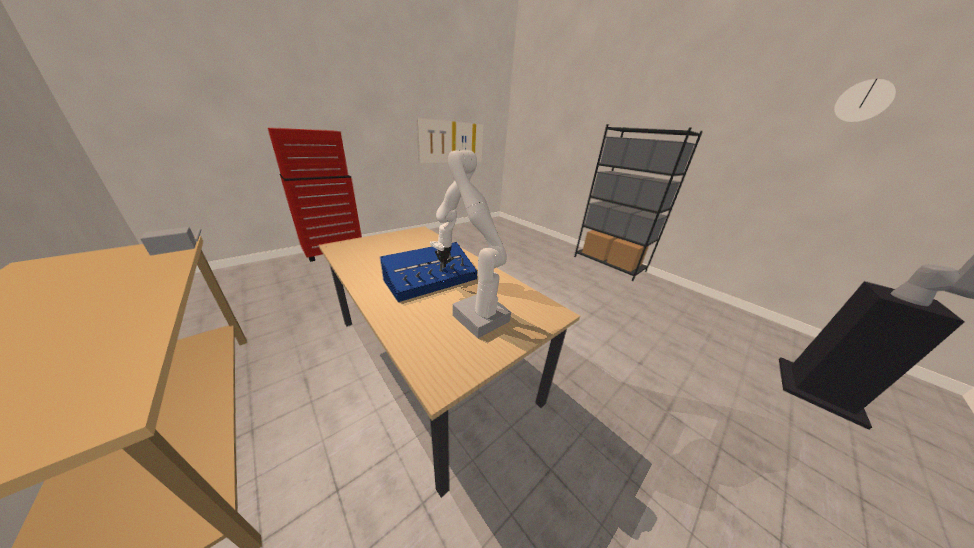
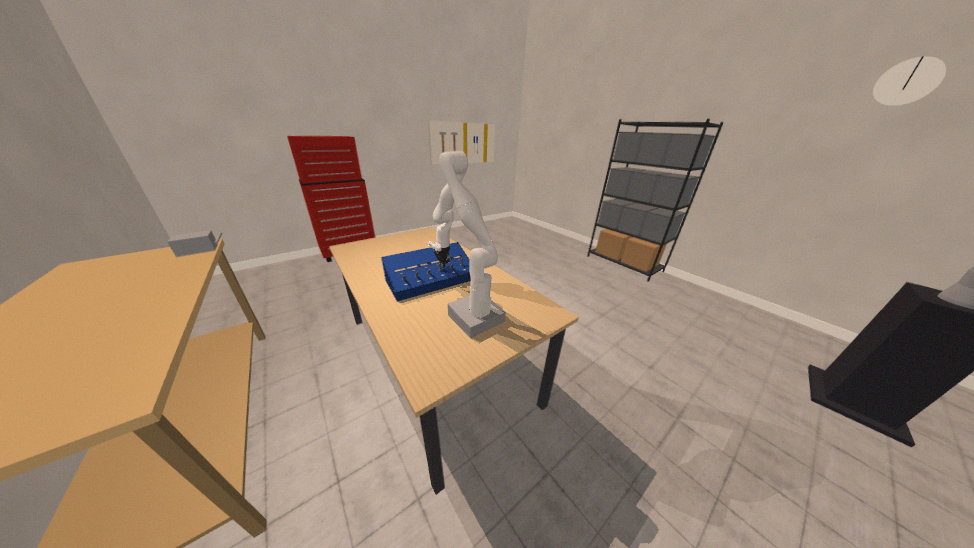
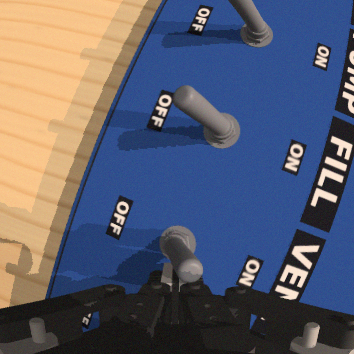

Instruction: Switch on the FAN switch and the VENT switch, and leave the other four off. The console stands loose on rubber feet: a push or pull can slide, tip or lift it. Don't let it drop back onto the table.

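Frame: origin at the arm's base, x left, y back, z up, level; millimetres.
Seen in the pictures: gripper, fingertip midpoint: (image 1: 443, 267) (image 2: 442, 267) (image 3: 175, 278); arm's base, origin of the base link: (image 1: 484, 311) (image 2: 478, 310).
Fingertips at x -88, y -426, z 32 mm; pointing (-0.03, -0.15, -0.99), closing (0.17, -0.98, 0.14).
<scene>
Offsets run from my fingertips to a thing's middle. Level surfaces: height alone.
The blue console {dx +41, dy -73, dz -38 mm} (image 1: 408, 292) (image 2: 408, 291) (image 3: 150, 185) sits on the table and looks level; its feet are not visible. My gripper (image 1: 444, 267) (image 2: 442, 266) (image 3: 175, 278) is shut and empty, low over the panel. Its tips are at the OFF side of the VENT lever {dx +19, dy +3, dz +16 mm} (image 3: 179, 252), appearing to touch it. That lever stands roughly upright, perhaps leaning slightly toward ON; its exact setting is unclear. The FILL lever {dx +92, dy +3, dz +11 mm} (image 3: 202, 115) leans to OFF. The lever {dx +163, dy -11, dz +11 mm} (image 3: 250, 20) above it, by the partly cut-off PUMP label, also leans to OFF. The FAN label does not show readably.
The table {dz -97 mm} (image 1: 422, 354) (image 2: 415, 354) carries the grey arm base (image 1: 480, 318) (image 2: 474, 318) in front of the console. A wooden bench (image 1: 81, 340) (image 2: 95, 340) stands at the left. A red tool cabinet (image 1: 316, 197) and a shelf rack (image 1: 599, 160) stand farther back.
</scene>
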